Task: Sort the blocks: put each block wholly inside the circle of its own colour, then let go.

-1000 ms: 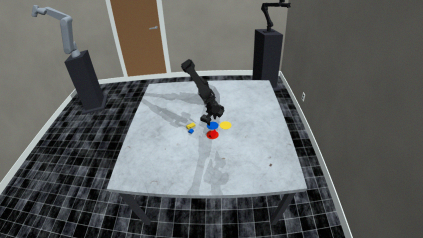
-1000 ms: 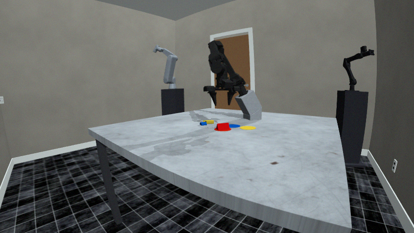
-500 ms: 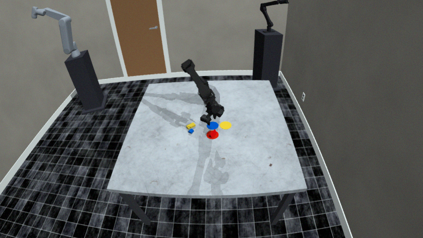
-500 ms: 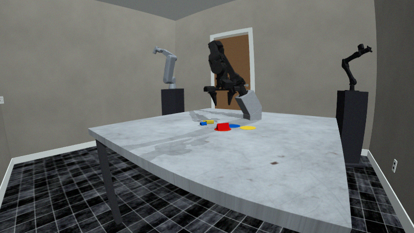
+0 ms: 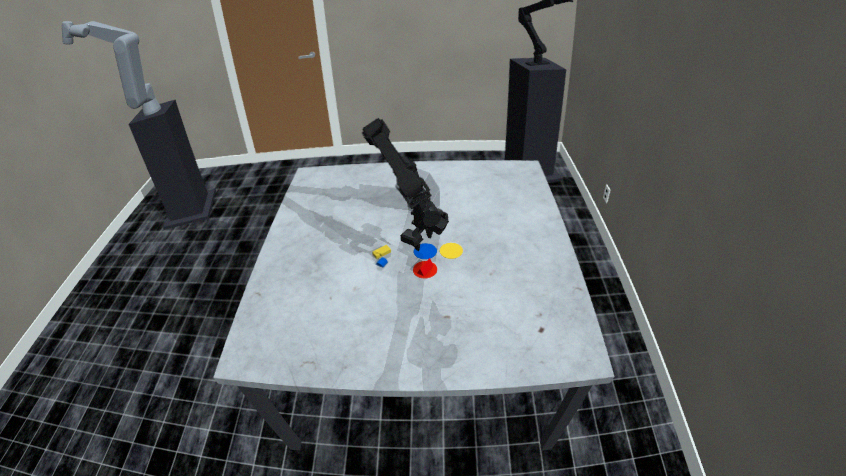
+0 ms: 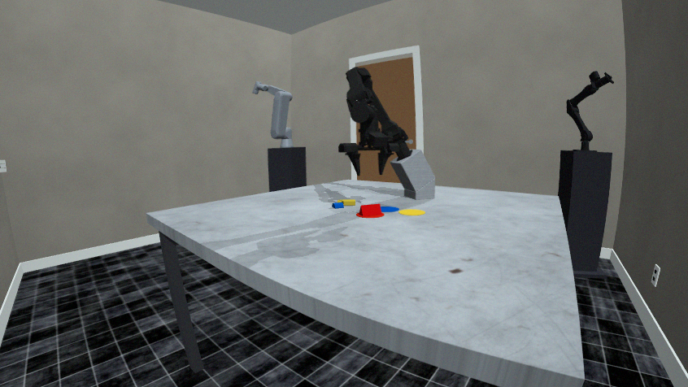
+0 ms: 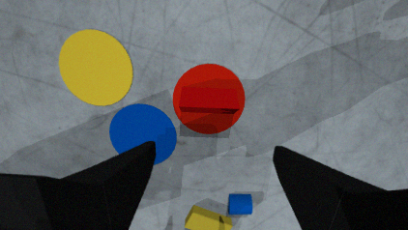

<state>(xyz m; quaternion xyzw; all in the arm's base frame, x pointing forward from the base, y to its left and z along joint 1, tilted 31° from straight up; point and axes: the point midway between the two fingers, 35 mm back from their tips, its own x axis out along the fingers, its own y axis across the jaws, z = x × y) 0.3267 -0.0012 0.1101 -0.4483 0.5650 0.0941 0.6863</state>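
The yellow block lies 150 mm below my hand, 140 mm to the right of it and 140 mm behind it. Round my hand: red block 150 mm below; then blue circle 160 mm below, 100 mm behind, 30 mm to the left; then red circle 160 mm below.
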